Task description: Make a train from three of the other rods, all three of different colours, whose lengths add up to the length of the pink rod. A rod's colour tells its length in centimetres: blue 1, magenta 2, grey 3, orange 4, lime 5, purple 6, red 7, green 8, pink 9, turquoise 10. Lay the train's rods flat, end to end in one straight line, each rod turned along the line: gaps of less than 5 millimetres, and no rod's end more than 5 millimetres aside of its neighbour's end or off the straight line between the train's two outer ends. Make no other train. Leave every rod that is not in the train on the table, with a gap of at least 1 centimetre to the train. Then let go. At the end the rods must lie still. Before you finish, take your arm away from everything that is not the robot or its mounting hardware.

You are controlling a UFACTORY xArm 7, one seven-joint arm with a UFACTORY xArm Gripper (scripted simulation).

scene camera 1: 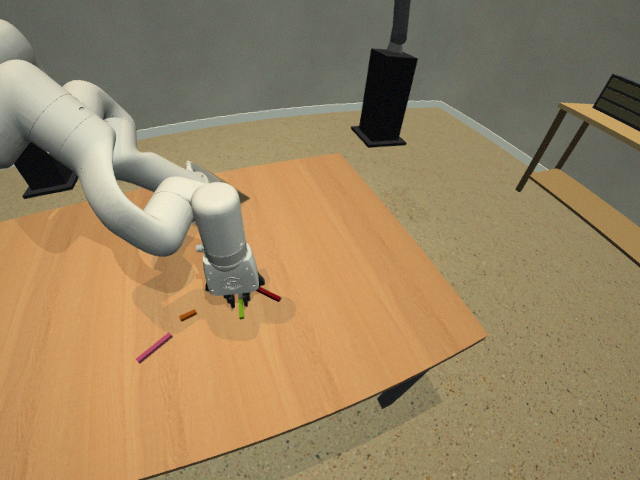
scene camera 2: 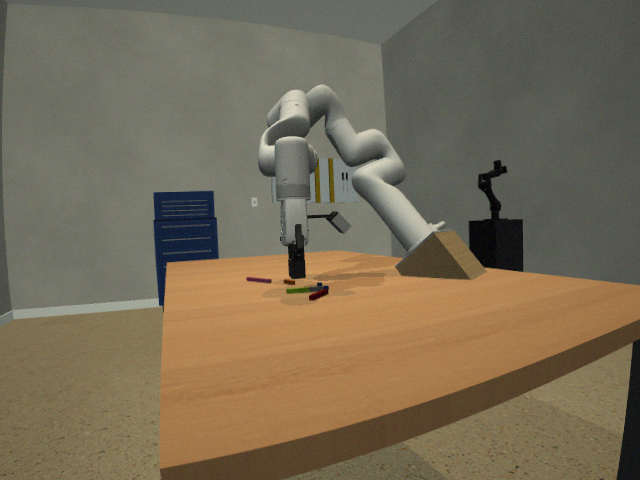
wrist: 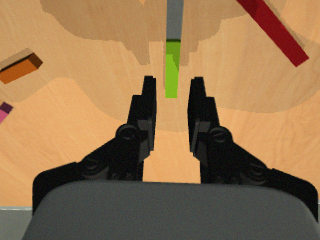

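My gripper: visible in scene camera 1 (239, 302), scene camera 2, the wrist view. Same spot on the gripper: (wrist: 222, 161) and (scene camera 2: 303, 250).
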